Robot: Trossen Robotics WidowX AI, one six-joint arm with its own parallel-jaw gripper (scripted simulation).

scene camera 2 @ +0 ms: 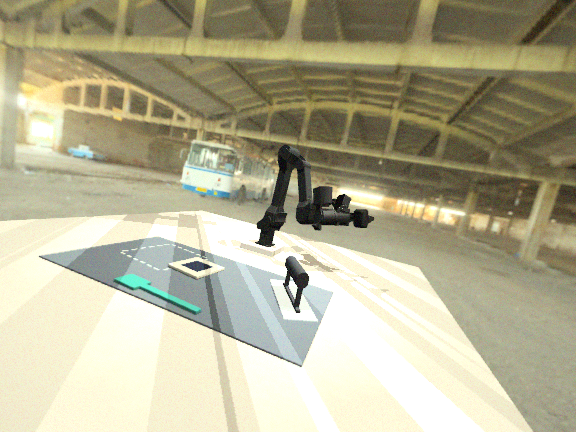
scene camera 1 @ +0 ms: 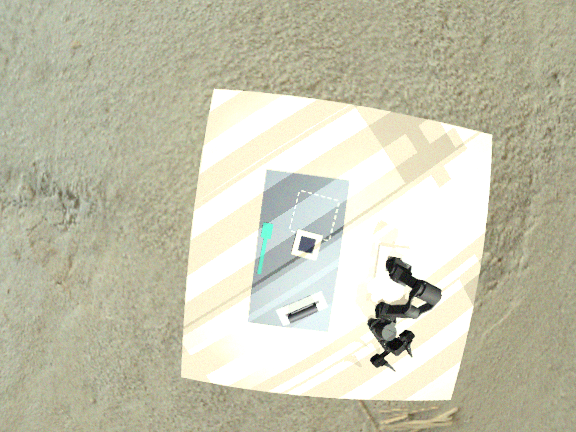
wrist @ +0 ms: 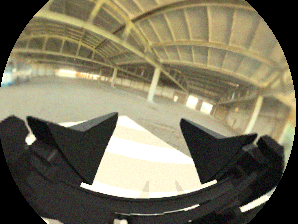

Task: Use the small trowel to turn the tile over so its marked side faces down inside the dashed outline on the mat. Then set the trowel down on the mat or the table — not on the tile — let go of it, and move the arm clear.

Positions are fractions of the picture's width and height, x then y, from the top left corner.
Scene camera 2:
my gripper: 0.63, 0.51
green trowel: 0.23, 0.65
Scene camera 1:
my gripper: 0.70, 0.84
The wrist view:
my gripper: 0.51, 0.53
